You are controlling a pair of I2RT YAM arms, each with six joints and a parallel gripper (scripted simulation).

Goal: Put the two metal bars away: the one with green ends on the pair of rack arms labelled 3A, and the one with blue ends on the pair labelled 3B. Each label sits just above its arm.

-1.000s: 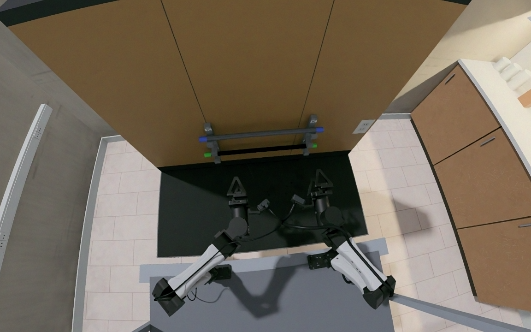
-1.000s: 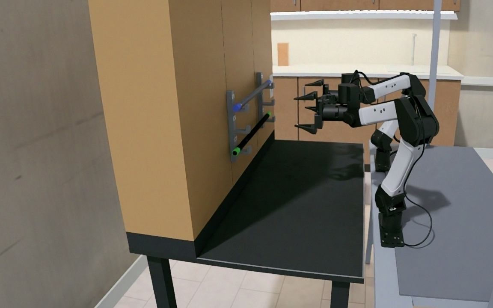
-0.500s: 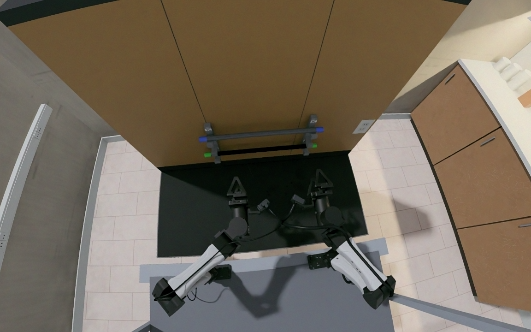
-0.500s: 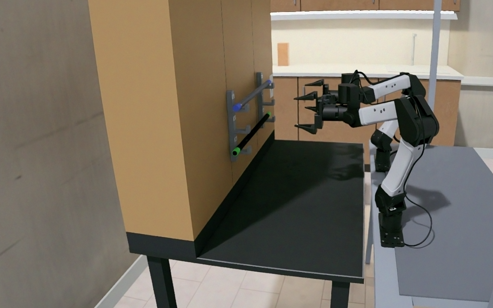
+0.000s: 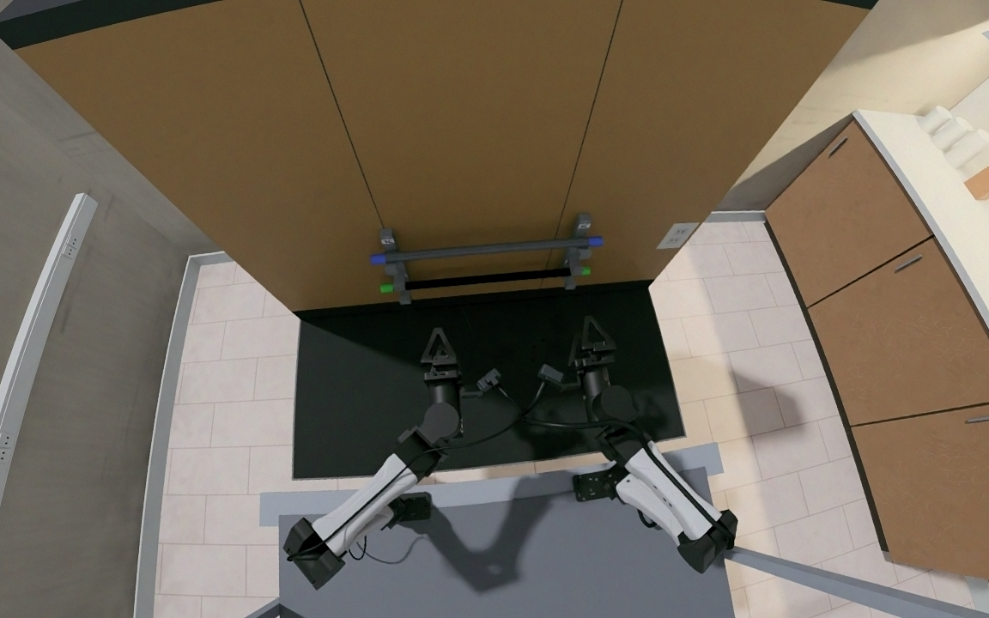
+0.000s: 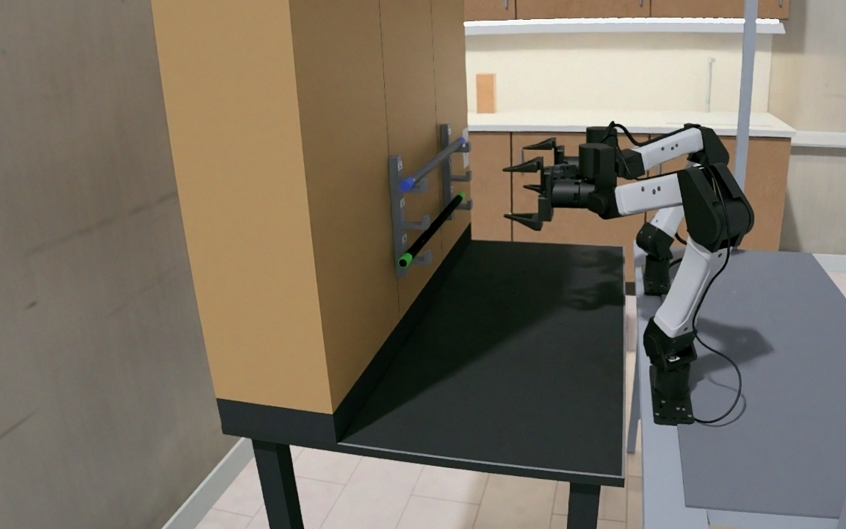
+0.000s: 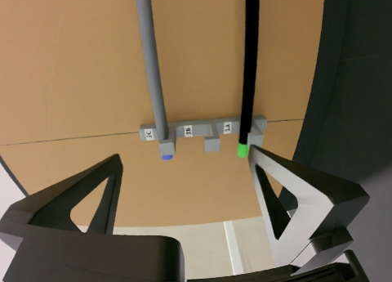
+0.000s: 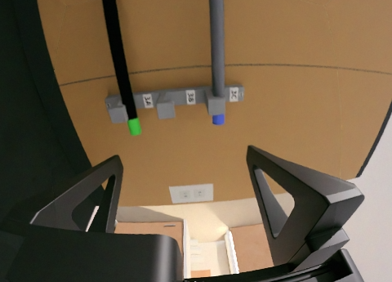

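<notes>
Now: the green-ended black bar 180 mm to the left of my right hand, 180 mm ahead of it and 100 mm below it. The rest, counted from my right hand: white outlet plate (300 mm to the right, 220 mm ahead, 10 mm below); then blue-ended grey bar (180 mm to the left, 180 mm ahead, 50 mm above); then brown wall panel (330 mm ahead, 210 mm to the left, 140 mm above).
</notes>
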